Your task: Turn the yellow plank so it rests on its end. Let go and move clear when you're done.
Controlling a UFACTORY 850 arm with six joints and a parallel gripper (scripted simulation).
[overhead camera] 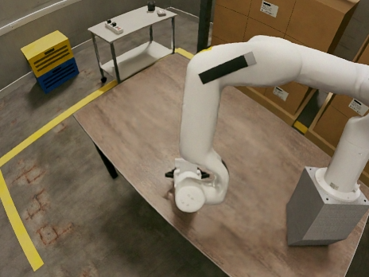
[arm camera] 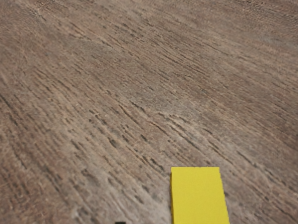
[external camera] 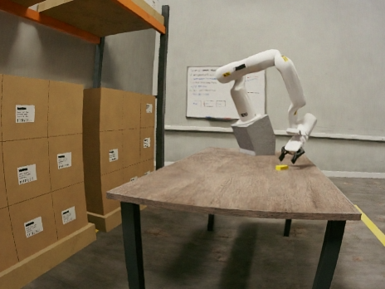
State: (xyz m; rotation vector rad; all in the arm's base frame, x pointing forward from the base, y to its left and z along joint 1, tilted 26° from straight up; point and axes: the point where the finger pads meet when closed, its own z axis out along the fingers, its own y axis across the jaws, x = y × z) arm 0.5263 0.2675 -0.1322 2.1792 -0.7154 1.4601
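Right now the yellow plank is 30 mm ahead of my hand, 20 mm to the right of it and 40 mm below it.
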